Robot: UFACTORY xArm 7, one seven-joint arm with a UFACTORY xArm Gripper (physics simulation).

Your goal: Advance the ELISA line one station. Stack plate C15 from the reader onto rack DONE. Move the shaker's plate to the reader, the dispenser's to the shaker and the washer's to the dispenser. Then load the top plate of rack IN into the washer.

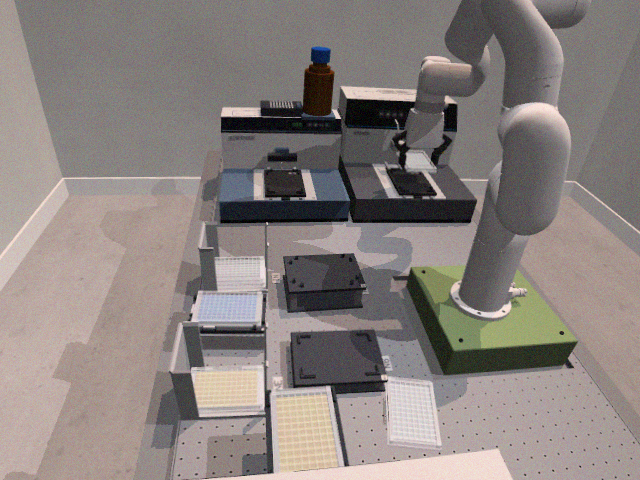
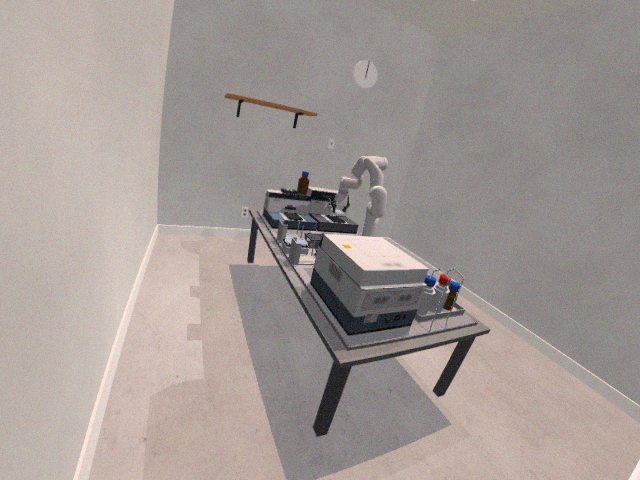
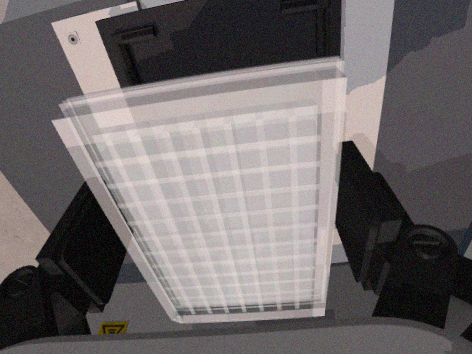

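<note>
My gripper is shut on a clear multi-well plate, held raised over the dark nest of the grey machine at the back right. The blue machine beside it has a bare black nest. A clear plate stands in the back-left rack. A yellow-welled plate is in the front-left rack. A blue-welled plate sits between them. Another yellow-welled plate is at the front. Plate names are unreadable.
Two black platforms stand mid-table. A clear plate lies at the front right. The green base carries the arm. An amber bottle tops the blue machine. A large white-topped instrument stands near several bottles.
</note>
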